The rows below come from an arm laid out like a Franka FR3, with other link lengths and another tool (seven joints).
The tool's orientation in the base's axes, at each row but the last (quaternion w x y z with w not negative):
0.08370 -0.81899 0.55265 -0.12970
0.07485 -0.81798 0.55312 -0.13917
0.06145 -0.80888 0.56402 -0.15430
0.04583 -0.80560 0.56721 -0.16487
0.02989 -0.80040 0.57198 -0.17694
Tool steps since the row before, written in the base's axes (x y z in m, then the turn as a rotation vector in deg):
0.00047 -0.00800 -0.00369 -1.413 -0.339 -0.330
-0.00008 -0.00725 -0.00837 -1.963 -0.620 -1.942
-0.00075 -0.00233 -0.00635 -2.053 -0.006 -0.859
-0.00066 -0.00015 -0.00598 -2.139 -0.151 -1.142
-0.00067 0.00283 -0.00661 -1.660 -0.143 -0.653
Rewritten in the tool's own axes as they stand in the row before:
0.00714 0.00362 0.00371 -0.228 1.468 -0.115
0.00547 0.00512 0.00816 -0.393 2.506 1.255
0.00079 0.00324 0.00593 -0.798 2.071 0.157
-0.00134 0.00221 0.00544 -0.750 2.274 0.413
-0.00446 0.00129 0.00553 -0.500 1.715 0.106

